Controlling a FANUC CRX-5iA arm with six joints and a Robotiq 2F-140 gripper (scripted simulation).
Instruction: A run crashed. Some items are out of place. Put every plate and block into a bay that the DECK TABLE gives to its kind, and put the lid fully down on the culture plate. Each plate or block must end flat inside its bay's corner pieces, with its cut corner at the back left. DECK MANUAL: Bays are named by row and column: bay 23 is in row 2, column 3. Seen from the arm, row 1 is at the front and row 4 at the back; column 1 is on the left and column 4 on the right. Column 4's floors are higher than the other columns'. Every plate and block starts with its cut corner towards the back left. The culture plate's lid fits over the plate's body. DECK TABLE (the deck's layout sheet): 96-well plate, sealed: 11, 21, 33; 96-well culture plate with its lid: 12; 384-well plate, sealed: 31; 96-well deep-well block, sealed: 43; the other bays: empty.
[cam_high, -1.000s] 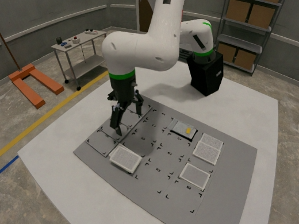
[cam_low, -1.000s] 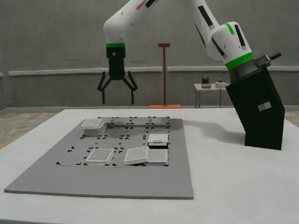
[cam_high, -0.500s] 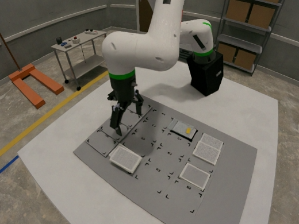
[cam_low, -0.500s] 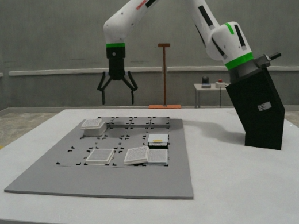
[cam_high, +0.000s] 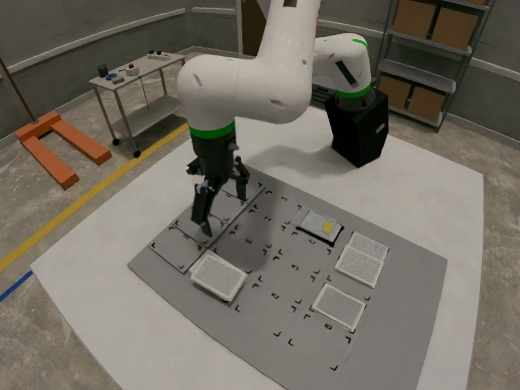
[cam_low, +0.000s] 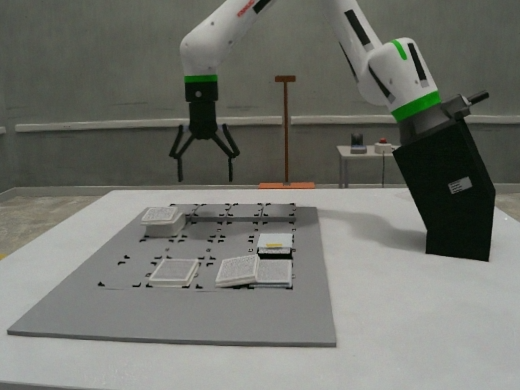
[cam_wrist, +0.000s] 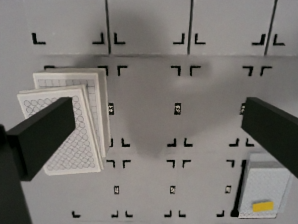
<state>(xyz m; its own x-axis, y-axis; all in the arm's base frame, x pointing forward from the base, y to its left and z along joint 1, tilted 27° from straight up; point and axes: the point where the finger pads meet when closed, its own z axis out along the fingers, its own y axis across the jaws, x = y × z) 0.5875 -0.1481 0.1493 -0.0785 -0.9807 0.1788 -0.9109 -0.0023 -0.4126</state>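
The lid is 200 mm to the left of my hand, 190 mm behind it and 130 mm below it. From my hand the other things lie so: plate: 390 mm to the left, 170 mm behind, 140 mm below; tall white block: 120 mm below, 120 mm ahead, 30 mm to the left; bay label: 370 mm to the left, 140 mm below, 10 mm behind.
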